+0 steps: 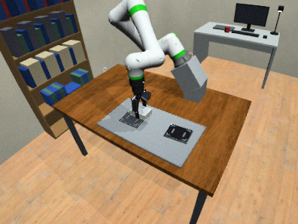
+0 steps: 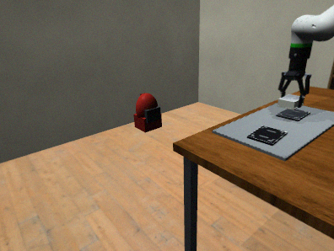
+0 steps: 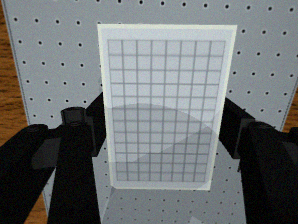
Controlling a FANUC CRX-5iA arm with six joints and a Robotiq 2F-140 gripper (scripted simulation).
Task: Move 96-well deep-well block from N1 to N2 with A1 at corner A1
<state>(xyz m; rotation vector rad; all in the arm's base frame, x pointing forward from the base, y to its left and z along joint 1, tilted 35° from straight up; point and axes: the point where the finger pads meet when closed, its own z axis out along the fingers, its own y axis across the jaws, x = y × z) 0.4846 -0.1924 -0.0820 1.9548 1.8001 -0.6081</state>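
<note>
Right now the plate nest N2 is 8 cm to the right of my hand and 10 cm below it. The rest, counted from my hand: white 96-well deep-well block (1 cm below); A1 corner mark (6 cm behind, 16 cm to the right, 10 cm below).
</note>
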